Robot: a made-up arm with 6 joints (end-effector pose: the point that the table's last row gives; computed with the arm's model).
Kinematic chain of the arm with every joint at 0, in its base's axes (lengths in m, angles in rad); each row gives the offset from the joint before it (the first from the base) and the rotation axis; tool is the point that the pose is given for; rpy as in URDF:
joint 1: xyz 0 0 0.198 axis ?
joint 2: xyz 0 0 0 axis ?
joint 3: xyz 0.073 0 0.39 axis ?
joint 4: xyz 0.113 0 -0.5 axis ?
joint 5: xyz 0 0 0 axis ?
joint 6: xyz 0.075 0 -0.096 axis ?
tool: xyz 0 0 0 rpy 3.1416 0 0
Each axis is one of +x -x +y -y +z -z.
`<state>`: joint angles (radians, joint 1 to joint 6).
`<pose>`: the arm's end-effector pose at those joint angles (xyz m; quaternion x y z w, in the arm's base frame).
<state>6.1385 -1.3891 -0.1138 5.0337 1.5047 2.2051</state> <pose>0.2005 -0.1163 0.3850 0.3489 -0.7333 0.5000 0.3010</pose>
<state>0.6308 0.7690 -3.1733 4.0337 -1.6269 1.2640</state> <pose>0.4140 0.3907 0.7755 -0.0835 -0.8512 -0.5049 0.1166</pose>
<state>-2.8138 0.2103 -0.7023 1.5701 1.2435 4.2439</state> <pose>-0.4866 -0.2360 0.0870 0.4367 -0.6717 0.5496 0.2370</pose>
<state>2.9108 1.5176 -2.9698 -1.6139 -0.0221 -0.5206</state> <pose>-0.9877 0.1529 0.1844 0.6135 -0.4280 -0.6111 0.2588</pose>
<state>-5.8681 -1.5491 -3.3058 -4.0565 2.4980 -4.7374</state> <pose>-0.7930 -0.2476 0.0301 -0.5561 -0.5613 -0.6071 0.0845</pose>
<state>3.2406 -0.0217 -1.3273 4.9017 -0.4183 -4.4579</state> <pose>-0.6239 -0.1681 0.5969 -0.0014 -0.7505 0.3254 0.5752</pose>
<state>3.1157 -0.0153 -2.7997 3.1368 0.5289 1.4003</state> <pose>-0.1745 0.0046 1.2080 -0.0757 0.0668 -0.7705 0.6294</pose>
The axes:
joint 1: +z
joint 2: +y
joint 3: +y
joint 4: -z
joint 5: +y
joint 6: -z

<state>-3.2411 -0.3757 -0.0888 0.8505 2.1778 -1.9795</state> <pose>-0.1893 -0.0730 0.1491 -0.4217 0.4342 -0.7960 0.0041</pose>
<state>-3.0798 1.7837 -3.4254 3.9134 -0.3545 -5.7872</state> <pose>-0.9194 -0.1293 0.1228 0.6798 -0.3588 -0.4474 0.4572</pose>
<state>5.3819 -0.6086 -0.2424 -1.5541 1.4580 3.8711</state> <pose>0.1494 -0.3289 0.2577 -0.3009 -0.6729 0.6207 0.2673</pose>
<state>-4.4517 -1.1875 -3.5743 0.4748 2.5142 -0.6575</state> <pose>0.1544 -0.7865 0.3797 0.0612 -0.4643 -0.7918 0.3922</pose>
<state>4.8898 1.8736 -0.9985 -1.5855 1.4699 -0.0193</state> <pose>-0.0909 0.0089 -0.4502 -0.6424 -0.3538 0.6276 0.2611</pose>
